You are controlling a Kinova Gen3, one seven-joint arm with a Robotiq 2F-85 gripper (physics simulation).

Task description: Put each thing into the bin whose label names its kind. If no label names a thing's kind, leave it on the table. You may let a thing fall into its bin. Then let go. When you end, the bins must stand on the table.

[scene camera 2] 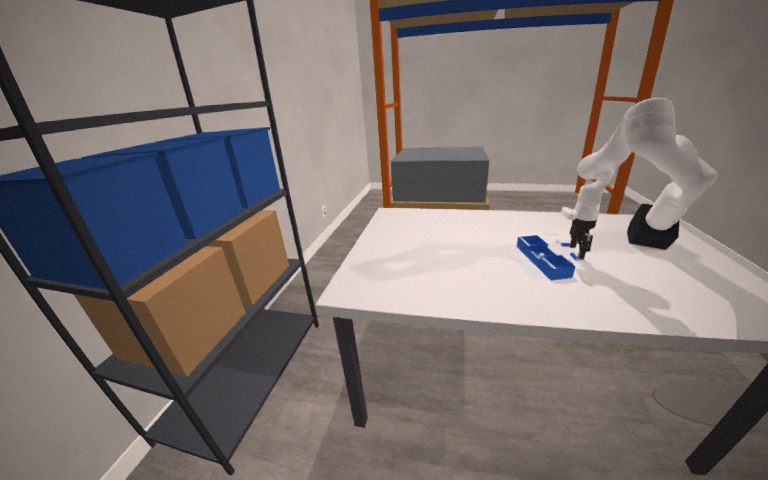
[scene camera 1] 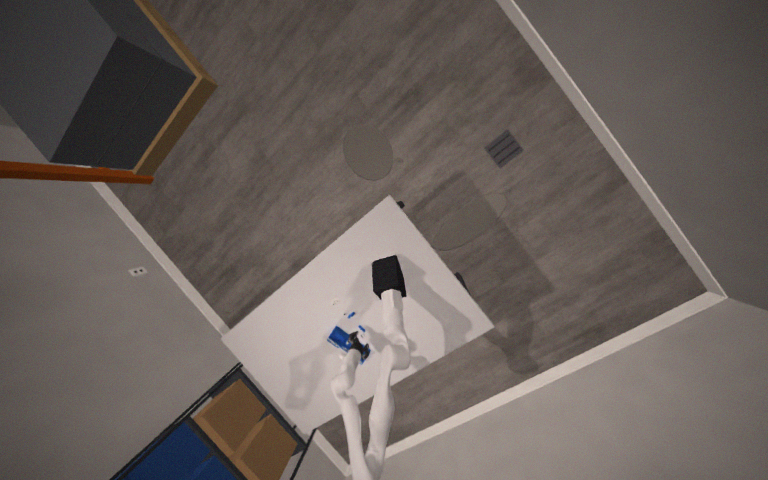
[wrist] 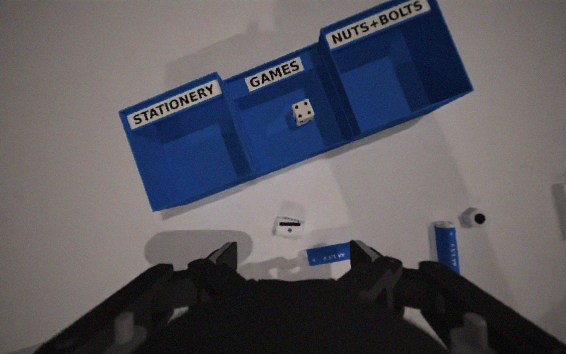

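Pixels of known places: gripper, fingertip midpoint: (scene camera 2: 576, 253) (scene camera 1: 362, 337) (wrist: 292, 254); arm's base, origin of the base link: (scene camera 2: 659, 219) (scene camera 1: 390, 294).
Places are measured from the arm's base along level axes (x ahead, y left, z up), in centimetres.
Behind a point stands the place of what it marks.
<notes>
A blue three-part bin row (scene camera 1: 338, 335) @(y 4.8, x 48.2, z -12.6 cm) (scene camera 2: 529, 244) @(y 7.4, x 50.0, z -9.0 cm) stands on the table. The wrist view shows its STATIONERY bin (wrist: 197, 150) @(y 21.7, x 43.6, z -12.5 cm), GAMES bin (wrist: 272, 125) @(y 14.2, x 45.3, z -12.5 cm) and NUTS+BOLTS bin (wrist: 375, 85) @(y 4.4, x 48.1, z -12.5 cm). A white die (wrist: 302, 112) @(y 11.4, x 45.7, z -10.9 cm) lies in the GAMES bin; the other two look empty. A pale sharpener-like block (wrist: 289, 227) @(y 13.4, x 35.7, z -12.1 cm) with a dark slot lies outside. One blue AA battery (wrist: 325, 254) @(y 10.4, x 33.1, z -11.8 cm) lies partly behind the right fingertip. Another blue battery (wrist: 446, 245) @(y 0.0, x 33.2, z -11.9 cm) lies further right, beside a small white piece with a black round end (wrist: 473, 218) @(y -2.9, x 35.3, z -12.4 cm). My gripper (wrist: 292, 254) @(y 13.2, x 34.4, z -9.0 cm) (scene camera 2: 581, 255) @(y 13.2, x 34.4, z -9.0 cm) is open and empty, above the table.
The white table (scene camera 1: 317, 283) @(y -27.3, x 35.9, z -13.2 cm) (scene camera 2: 430, 294) @(y 37.8, x 87.3, z -13.2 cm) carries the arm's black base (scene camera 1: 387, 276) @(y -7.7, x -4.7, z -0.5 cm) (scene camera 2: 653, 227) @(y 2.8, x 3.2, z -2.2 cm). Part of a pale thing (wrist: 562, 210) @(y -10.9, x 35.3, z -12.9 cm) shows at the wrist view's right edge. A shelf rack (scene camera 2: 276, 141) with blue and brown boxes stands beside the table.
</notes>
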